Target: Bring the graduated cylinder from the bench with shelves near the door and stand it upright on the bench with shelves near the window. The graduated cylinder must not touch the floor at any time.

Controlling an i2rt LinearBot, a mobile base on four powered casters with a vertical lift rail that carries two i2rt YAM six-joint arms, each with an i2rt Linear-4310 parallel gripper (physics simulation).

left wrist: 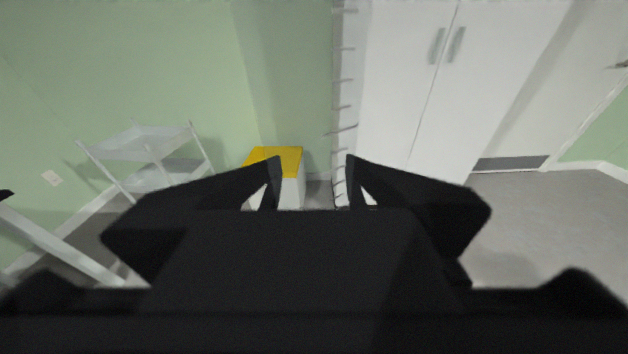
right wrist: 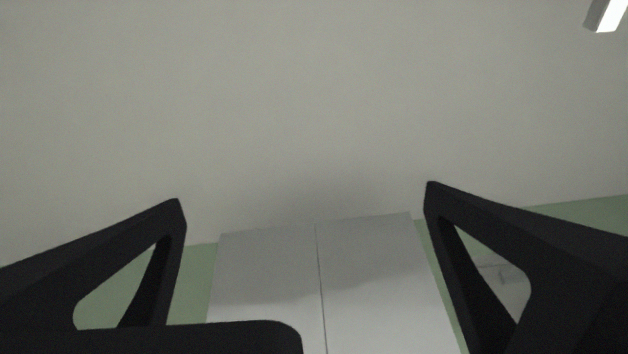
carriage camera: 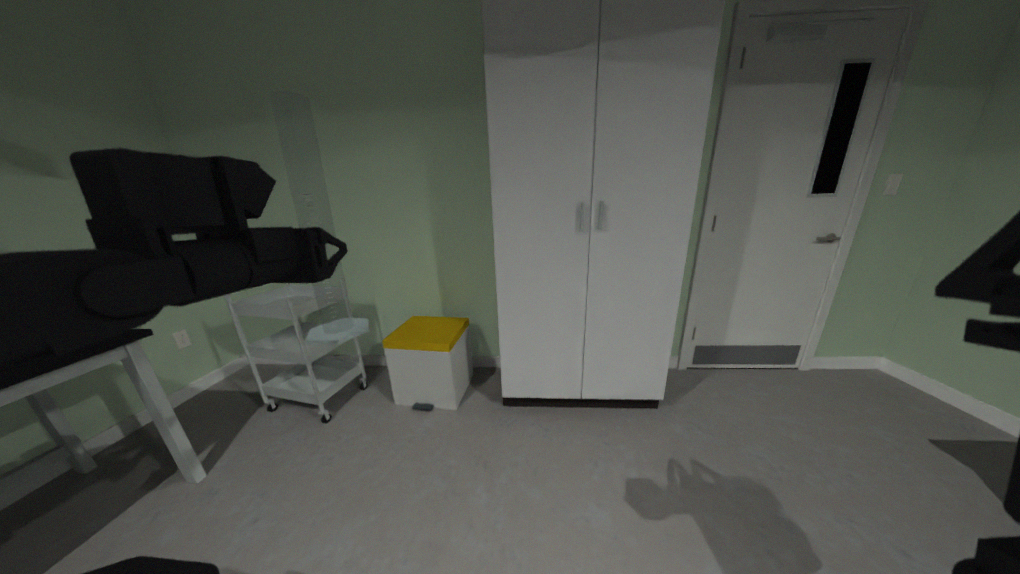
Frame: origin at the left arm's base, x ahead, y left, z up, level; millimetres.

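Seen in the pictures: left gripper, fingertip midpoint: (left wrist: 313, 163) (carriage camera: 332, 247); right gripper, fingertip midpoint: (right wrist: 303, 203).
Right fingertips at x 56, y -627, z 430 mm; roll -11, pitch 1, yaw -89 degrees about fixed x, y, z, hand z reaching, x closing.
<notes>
A point is followed by its place in that frame.
The clear graduated cylinder (carriage camera: 303, 164) @[x 289, y -24, z 473 mm] (left wrist: 345, 115) @[x 287, y -24, z 402 mm] stands upright in the air, its tall tube above my left gripper and its pale, flat foot below. In the carriage camera the foot overlaps the cart in the picture, well above the floor. My left gripper (carriage camera: 340, 249) @[x 326, y -12, z 356 mm] (left wrist: 313, 163) @[x 326, y -12, z 356 mm] is shut on the lower part of the tube; the tube's graduation marks show between the fingers in the left wrist view. My right gripper (carriage camera: 954, 310) (right wrist: 303, 203) @[x 56, y -628, z 430 mm] is open and empty, at the right edge of the carriage camera. No bench with shelves can be made out.
A table (carriage camera: 167, 414) @[x 762, y 1225, z -393 mm] with white legs is at the left, partly behind my left arm. A white cart (carriage camera: 244, 342) @[x 1200, y 1284, z -287 mm] (left wrist: 105, 172) @[x 1195, y 1286, z -213 mm], a bin with a yellow lid (carriage camera: 427, 333) @[x 1368, y 280, z -326 mm] (left wrist: 290, 160), a tall white cabinet (carriage camera: 542, 214) @[x 1218, y -402, z 354 mm] (right wrist: 270, 280) @[x 1217, y -417, z 1074 mm] and a door (carriage camera: 770, 214) @[x 1638, y -1788, z 294 mm] stand along the wall.
</notes>
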